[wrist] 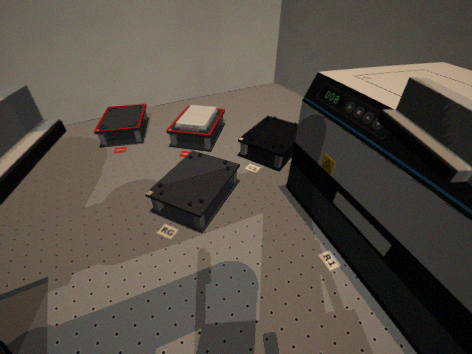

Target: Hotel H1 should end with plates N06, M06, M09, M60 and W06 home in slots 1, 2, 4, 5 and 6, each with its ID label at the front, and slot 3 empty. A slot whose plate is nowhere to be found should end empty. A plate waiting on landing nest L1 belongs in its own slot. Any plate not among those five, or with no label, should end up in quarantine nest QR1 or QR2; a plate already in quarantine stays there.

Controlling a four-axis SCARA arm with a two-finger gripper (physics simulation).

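Observation:
My gripper (pixel 227 100) is open and empty, with one finger at the left edge of the wrist view and the other at the right. A white plate (pixel 196 118) lies in a red-rimmed quarantine nest (pixel 174 131) at the back; no ID label can be read on it. A second red-rimmed quarantine nest (pixel 121 117), to its left, is empty. The red tags in front of both are too blurred to read. The black landing nest L1 (pixel 269 135), to the right, is empty and partly hidden behind the machine. Hotel H1 does not show.
A black nest (pixel 195 182) with tag RG (pixel 167 231) stands empty nearer the front. A large machine (pixel 370 175) with display 008 and tag R1 (pixel 329 260) fills the right side. A brownish panel (pixel 25 312) shows at the lower left. Walls stand behind.

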